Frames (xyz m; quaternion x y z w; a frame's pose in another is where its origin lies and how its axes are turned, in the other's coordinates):
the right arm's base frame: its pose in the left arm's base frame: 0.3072 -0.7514 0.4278 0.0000 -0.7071 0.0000 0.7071
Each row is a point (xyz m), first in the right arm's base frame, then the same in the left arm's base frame.
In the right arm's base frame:
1: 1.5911 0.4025 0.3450
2: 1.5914 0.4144 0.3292
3: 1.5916 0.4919 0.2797
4: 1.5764 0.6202 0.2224
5: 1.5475 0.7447 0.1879
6: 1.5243 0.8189 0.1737
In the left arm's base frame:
1: -0.0378 -0.3489 2.0189
2: -0.0220 -0.3370 2.0192
3: 0.0275 -0.2595 2.0194
4: 0.0848 -0.1312 2.0042
5: 0.1193 -0.0067 1.9753
6: 0.1335 0.0675 1.9521

